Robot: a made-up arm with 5 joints.
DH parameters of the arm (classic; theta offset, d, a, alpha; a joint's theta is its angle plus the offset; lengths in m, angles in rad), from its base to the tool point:
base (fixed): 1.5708 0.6 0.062 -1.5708
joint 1: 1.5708 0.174 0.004 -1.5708
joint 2: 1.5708 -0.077 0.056 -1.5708
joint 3: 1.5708 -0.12 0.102 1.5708
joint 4: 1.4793 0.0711 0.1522 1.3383
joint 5: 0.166 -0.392 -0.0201 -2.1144
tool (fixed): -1.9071 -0.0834 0 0
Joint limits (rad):
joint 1: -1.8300..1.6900
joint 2: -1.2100..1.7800
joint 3: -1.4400..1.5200
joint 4: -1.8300..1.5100
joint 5: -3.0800..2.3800
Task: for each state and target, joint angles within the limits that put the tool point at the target. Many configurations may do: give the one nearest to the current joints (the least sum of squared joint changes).
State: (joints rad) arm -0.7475 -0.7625 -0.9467 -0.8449 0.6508
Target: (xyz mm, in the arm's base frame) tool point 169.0 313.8 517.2
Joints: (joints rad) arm -0.3551 -1.0611 -1.3231 -1.4026 0.8071
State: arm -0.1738 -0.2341 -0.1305 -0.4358 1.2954
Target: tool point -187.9 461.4 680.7
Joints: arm 0.4490 0.0690 0.0596 -1.2757 1.2735
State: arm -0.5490 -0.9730 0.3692 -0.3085 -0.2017
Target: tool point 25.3 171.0 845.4
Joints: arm -0.6853 -1.1558 0.0531 -1.2082 0.1777
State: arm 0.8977 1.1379 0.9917 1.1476 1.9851
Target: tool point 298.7 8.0 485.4
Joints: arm 0.9229 0.8707 1.2984 1.5100 2.2070
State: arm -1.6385 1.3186 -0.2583 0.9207 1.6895
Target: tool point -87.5 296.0 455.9
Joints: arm -1.6693 0.9045 -0.5734 0.8797 1.6438
